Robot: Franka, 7 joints.
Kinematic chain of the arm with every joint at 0, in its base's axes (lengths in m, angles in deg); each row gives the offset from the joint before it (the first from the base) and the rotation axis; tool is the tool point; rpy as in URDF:
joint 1: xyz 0 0 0.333 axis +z
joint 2: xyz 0 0 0 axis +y
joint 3: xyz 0 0 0.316 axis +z
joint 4: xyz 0.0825 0 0 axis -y
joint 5: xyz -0.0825 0 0.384 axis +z
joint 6: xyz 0 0 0 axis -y
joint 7: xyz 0.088 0 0 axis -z
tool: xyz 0 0 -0.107 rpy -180 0 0
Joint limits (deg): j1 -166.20..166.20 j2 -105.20..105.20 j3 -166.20..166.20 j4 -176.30..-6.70 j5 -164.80..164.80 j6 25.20..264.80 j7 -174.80..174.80
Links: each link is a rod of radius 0.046 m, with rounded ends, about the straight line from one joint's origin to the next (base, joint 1, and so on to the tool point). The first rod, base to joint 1, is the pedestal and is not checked.
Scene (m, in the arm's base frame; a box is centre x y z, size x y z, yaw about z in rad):
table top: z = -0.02
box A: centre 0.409 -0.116 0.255 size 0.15 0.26 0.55 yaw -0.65
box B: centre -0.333 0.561 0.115 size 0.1 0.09 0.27 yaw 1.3
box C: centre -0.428 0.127 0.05 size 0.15 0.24 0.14 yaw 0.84
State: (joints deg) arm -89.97 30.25 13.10 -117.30 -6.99 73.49 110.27
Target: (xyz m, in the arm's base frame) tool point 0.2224 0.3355 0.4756
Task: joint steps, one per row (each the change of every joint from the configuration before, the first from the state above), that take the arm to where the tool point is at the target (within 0.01 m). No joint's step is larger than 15 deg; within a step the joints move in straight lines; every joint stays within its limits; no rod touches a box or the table.
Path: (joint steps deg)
1: 4.86 -4.66 4.87 13.56 7.65 -8.05 0.43
2: 4.87 -4.66 4.87 13.55 7.64 -8.05 0.44
3: 4.86 -4.66 4.87 13.56 7.65 -8.05 0.43
4: 4.86 -4.66 4.87 13.56 7.65 -8.04 0.44
5: 4.86 -4.66 4.87 13.55 7.64 -8.05 0.43
6: 4.87 -4.66 4.88 13.56 7.65 -8.05 0.44
7: 6.25 -1.24 5.23 -12.56 -4.37 2.91 -0.44
8: 6.25 -1.24 5.23 -12.55 -4.38 2.90 -0.43
9: 6.26 -1.24 5.24 -12.56 -4.37 2.91 -0.44
10: 6.25 -1.24 5.23 -12.55 -4.37 2.91 -0.43
11: 6.26 -1.24 5.24 -12.56 -4.37 2.91 -0.44
12: 6.25 -1.24 5.23 -12.56 -4.38 2.90 -0.43

